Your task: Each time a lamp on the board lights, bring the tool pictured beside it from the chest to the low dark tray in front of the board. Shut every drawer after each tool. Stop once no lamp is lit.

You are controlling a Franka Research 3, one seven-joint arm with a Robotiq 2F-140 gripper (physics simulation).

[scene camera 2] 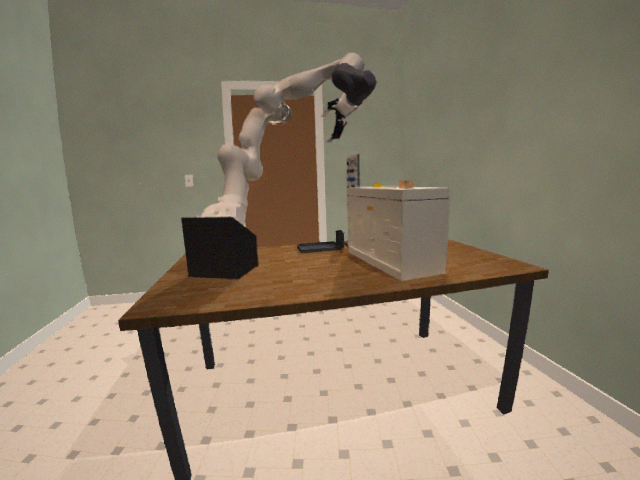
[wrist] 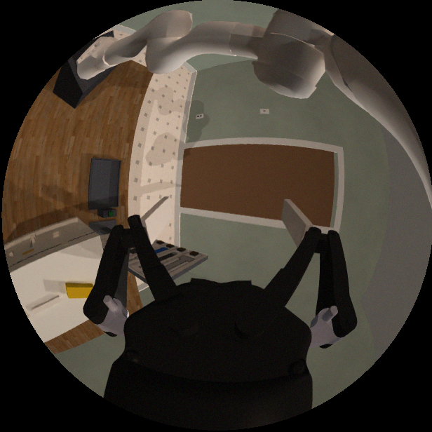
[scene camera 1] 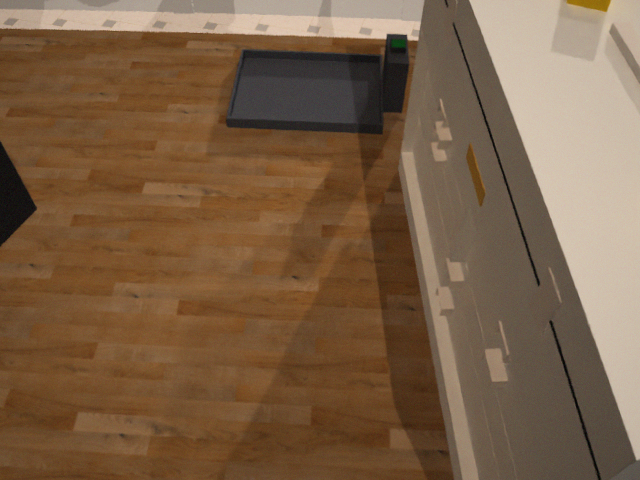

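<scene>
My gripper (scene camera 2: 328, 127) (wrist: 226, 207) is open and empty, high above the table and tilted toward the door side. The white chest (scene camera 1: 578, 180) (scene camera 2: 424, 232) (wrist: 45, 275) has a grey-looking front with small handles; its visible drawers look shut. The low dark tray (scene camera 1: 305, 125) (scene camera 2: 319, 249) (wrist: 104, 183) holds no visible tool. The board (scene camera 2: 357, 170) (wrist: 200, 258) stands beyond the chest; my left finger covers part of it in the wrist view. A blue tool picture (wrist: 161, 250) and grey ones show there. The visible lamps look dark; the others are hidden or too small to tell.
A dark post (scene camera 1: 395, 82) (scene camera 2: 339, 239) (wrist: 106, 213) with a green top stands beside the tray. A yellow block (scene camera 1: 589, 4) (scene camera 2: 377, 184) (wrist: 79, 290) and an orange-brown block (scene camera 2: 406, 184) lie on the chest. A black block (scene camera 1: 12, 198) (scene camera 2: 214, 248) (wrist: 70, 87) stands by the arm's base.
</scene>
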